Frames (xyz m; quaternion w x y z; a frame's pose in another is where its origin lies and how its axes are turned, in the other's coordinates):
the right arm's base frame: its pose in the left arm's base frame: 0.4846 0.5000 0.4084 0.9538 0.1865 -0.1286 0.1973
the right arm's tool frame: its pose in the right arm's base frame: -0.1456 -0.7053 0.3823 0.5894 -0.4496 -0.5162 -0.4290
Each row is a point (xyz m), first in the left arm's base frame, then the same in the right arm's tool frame.
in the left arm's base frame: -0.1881 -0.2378 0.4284
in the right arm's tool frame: -0.0326 -0.5883 0.5144
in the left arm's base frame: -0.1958 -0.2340 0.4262
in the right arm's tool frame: -0.0357 -0.5929 0.5213
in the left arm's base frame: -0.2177 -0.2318 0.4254
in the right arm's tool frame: -0.0359 -0.6091 0.5363
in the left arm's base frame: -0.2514 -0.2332 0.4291
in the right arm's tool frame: -0.0298 -0.6350 0.5573
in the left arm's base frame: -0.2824 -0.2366 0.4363
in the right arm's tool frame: -0.0198 -0.6589 0.5761
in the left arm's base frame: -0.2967 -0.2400 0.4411
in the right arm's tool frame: -0.0131 -0.6705 0.5839
